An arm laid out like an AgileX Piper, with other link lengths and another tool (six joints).
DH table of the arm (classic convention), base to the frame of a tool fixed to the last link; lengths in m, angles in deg. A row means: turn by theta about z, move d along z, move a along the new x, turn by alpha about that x. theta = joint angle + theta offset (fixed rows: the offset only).
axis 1: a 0  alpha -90  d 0.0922  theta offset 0
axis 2: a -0.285  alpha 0  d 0  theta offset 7.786
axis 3: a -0.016  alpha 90  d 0  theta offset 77.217
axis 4: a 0  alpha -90  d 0.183  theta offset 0
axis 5: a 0  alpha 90  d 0  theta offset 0
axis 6: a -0.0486  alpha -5  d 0.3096  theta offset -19.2
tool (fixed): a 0  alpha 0  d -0.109  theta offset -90
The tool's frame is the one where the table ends.
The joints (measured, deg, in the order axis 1, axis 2, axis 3, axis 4, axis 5, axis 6), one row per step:
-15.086, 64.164, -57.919, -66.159, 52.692, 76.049
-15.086, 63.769, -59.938, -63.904, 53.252, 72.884
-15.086, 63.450, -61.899, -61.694, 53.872, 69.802
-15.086, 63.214, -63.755, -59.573, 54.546, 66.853
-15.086, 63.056, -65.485, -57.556, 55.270, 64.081
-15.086, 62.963, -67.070, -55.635, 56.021, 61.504
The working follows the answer.
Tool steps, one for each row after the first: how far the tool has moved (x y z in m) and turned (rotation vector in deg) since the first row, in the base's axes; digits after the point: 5 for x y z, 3 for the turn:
-0.00066, 0.00170, 0.00589, 0.366, 0.018, 0.559
-0.00115, 0.00347, 0.01118, 0.764, 0.127, 1.155
-0.00143, 0.00526, 0.01571, 1.187, 0.348, 1.769
-0.00153, 0.00701, 0.01941, 1.644, 0.665, 2.377
-0.00145, 0.00875, 0.02224, 2.152, 1.057, 2.980

Tool pose at each row, in the base's axes (x y z in m, rotation vector in deg; rounded; the steps above come from the unrounded poses):
0.18305, -0.20932, 0.35412, -56.894, 131.302, -97.588
0.18239, -0.20762, 0.36001, -57.389, 131.046, -96.893
0.18190, -0.20585, 0.36530, -58.008, 130.828, -96.132
0.18162, -0.20406, 0.36983, -58.755, 130.673, -95.319
0.18151, -0.20231, 0.37353, -59.587, 130.597, -94.448
0.18160, -0.20057, 0.37636, -60.481, 130.594, -93.501

